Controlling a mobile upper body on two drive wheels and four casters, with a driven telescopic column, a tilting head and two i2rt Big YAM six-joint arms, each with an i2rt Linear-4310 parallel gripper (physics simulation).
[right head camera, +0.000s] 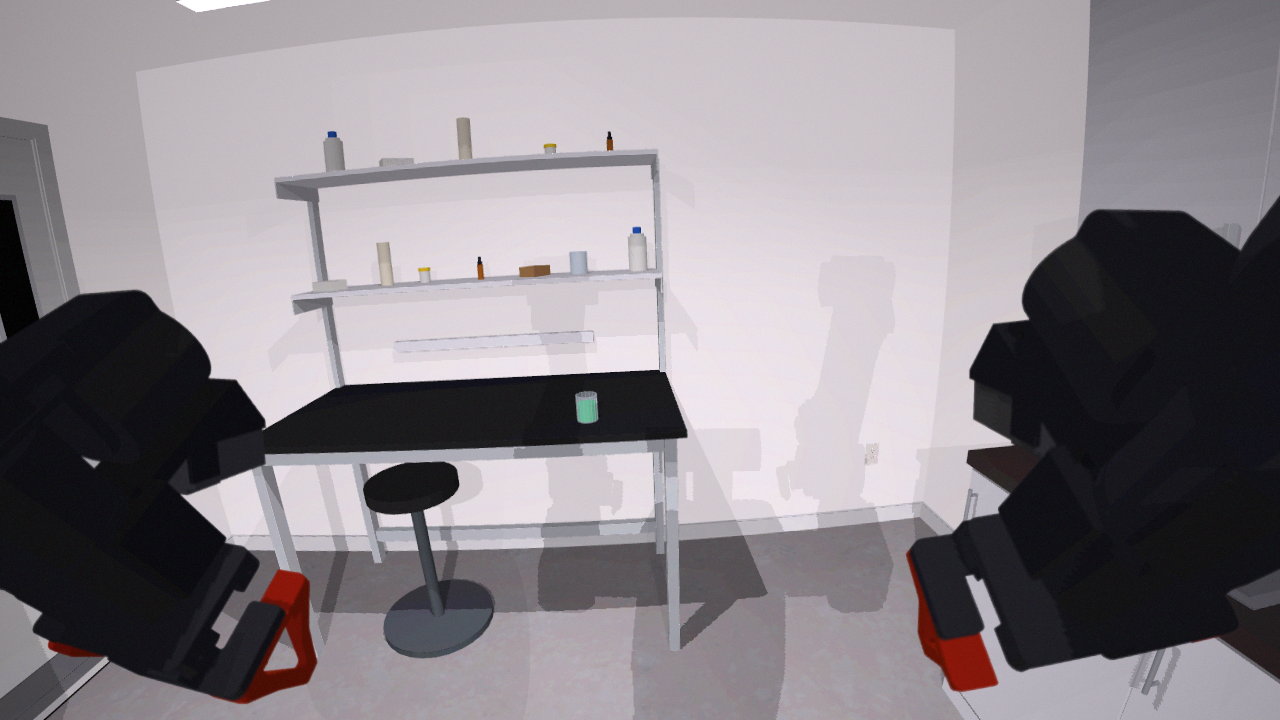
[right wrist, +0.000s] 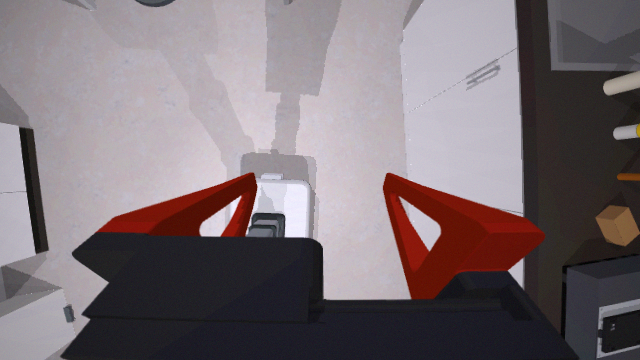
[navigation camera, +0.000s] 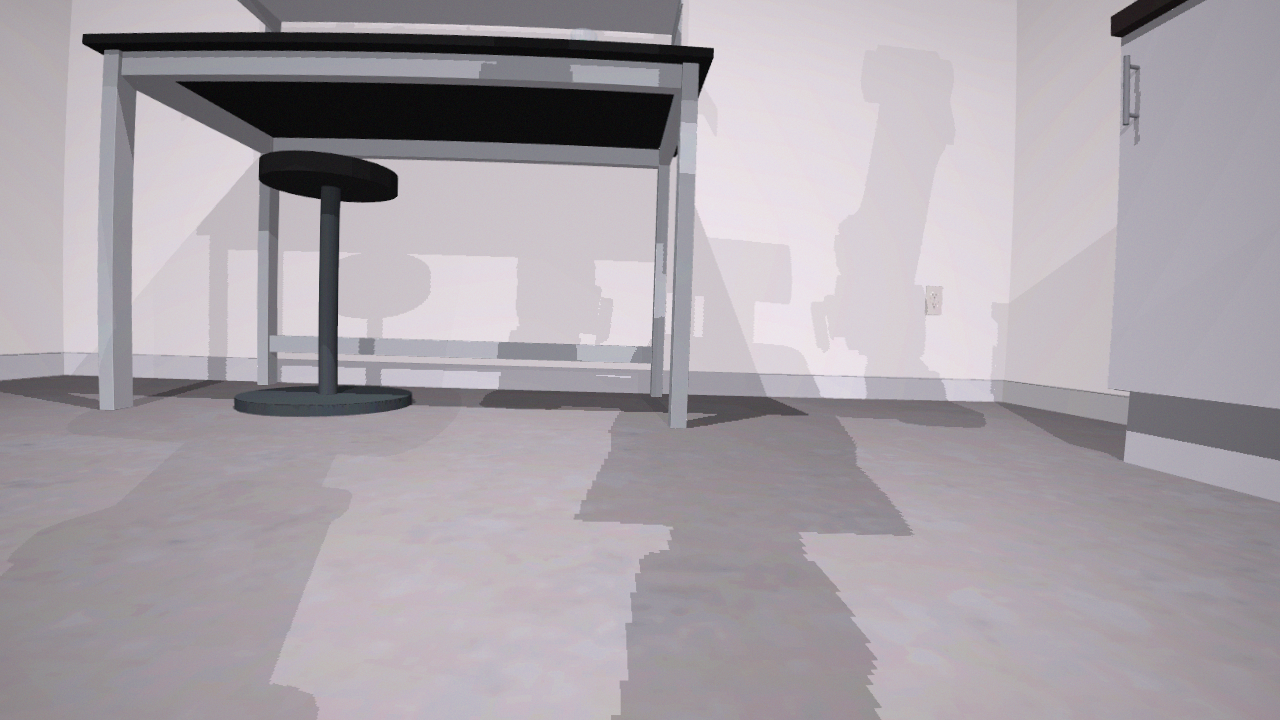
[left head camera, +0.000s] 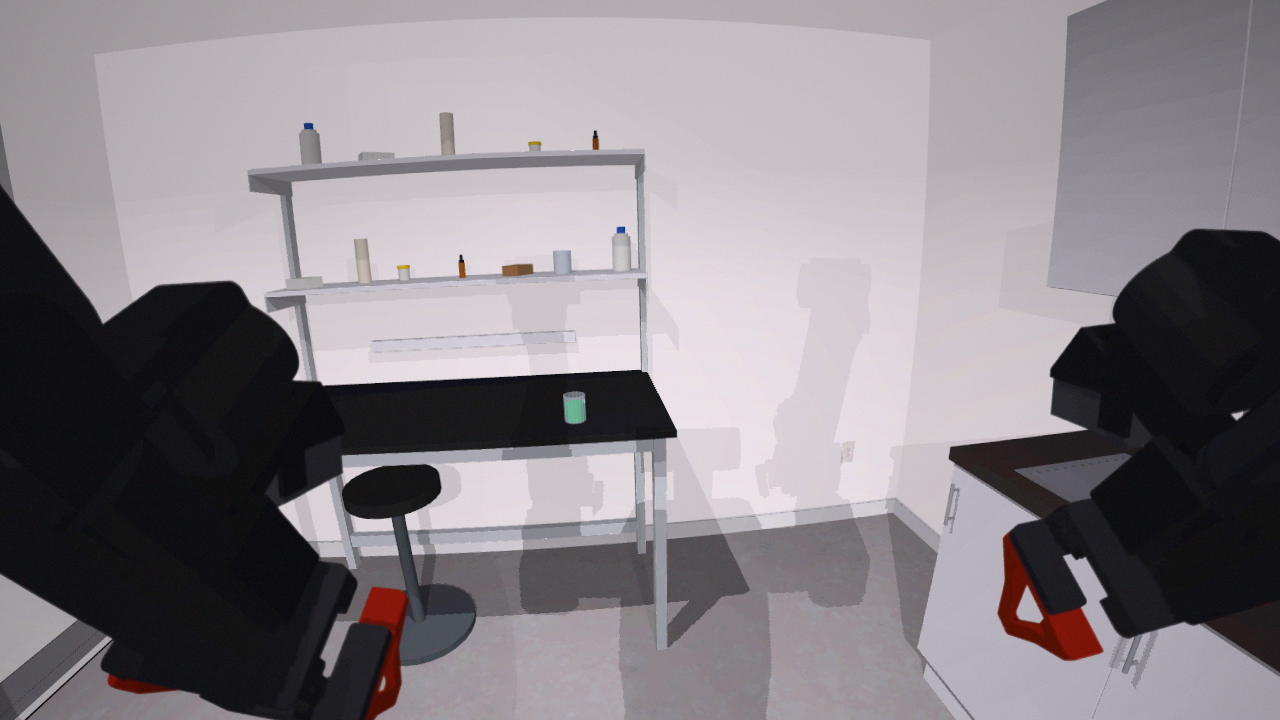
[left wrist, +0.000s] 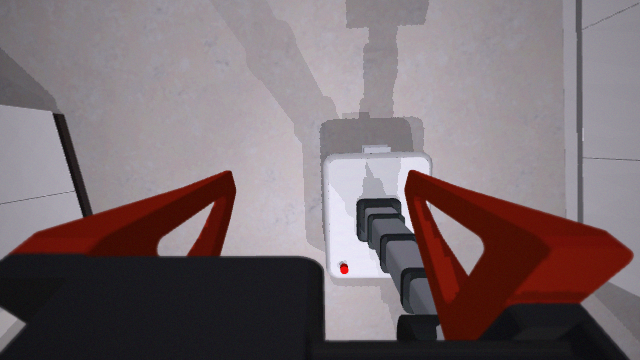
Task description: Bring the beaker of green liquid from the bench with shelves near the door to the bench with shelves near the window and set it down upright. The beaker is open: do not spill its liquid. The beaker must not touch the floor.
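Observation:
The beaker of green liquid [left head camera: 574, 408] [right head camera: 586, 408] stands upright on the black top of the bench with shelves [left head camera: 465, 419] [right head camera: 447, 419] [navigation camera: 402, 42], right of its middle and near the front edge. My left gripper [left wrist: 320, 180] is open and empty, its red fingers wide apart above the robot's white base; it also shows at the lower left of both head views. My right gripper [right wrist: 320, 180] is open and empty, at the lower right of both head views. Both are well short of the beaker. I cannot make out a second bench with shelves or a window.
A round black stool [left head camera: 392, 489] [right head camera: 411, 487] [navigation camera: 328, 175] stands at the bench's front, left of the beaker. Bottles and jars line the two shelves. A white cabinet [left head camera: 984, 555] [navigation camera: 1199, 223] with a dark top is at the right. The robot's base [left wrist: 345, 200] shows below the grippers.

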